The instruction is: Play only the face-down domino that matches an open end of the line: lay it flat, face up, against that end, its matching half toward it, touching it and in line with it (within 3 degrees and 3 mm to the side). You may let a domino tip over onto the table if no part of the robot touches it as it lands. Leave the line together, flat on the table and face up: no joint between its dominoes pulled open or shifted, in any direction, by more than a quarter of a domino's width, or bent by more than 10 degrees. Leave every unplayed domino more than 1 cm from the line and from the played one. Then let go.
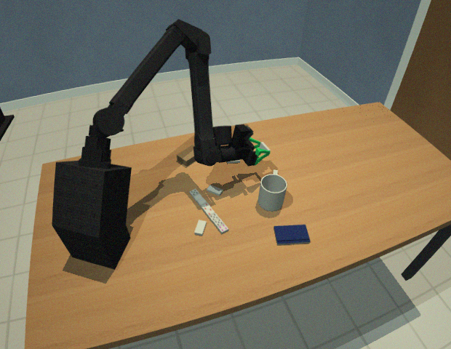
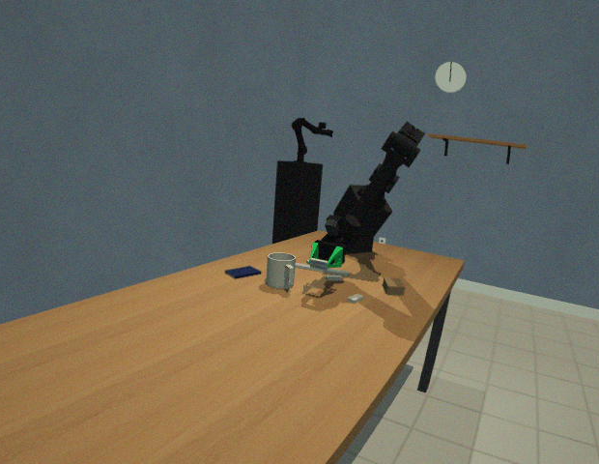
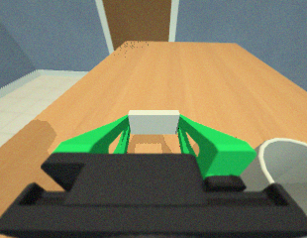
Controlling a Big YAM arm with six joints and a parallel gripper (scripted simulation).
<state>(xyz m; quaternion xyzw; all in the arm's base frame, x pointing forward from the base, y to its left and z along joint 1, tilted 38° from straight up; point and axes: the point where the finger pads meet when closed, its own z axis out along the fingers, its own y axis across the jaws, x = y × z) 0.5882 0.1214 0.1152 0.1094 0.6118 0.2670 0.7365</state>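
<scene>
Right now the grey tile is 100 mm behind my hand, 90 mm to the left of it and 120 mm below it. Round my hand: brown block (280 mm behind, 130 mm to the left, 110 mm below).
</scene>
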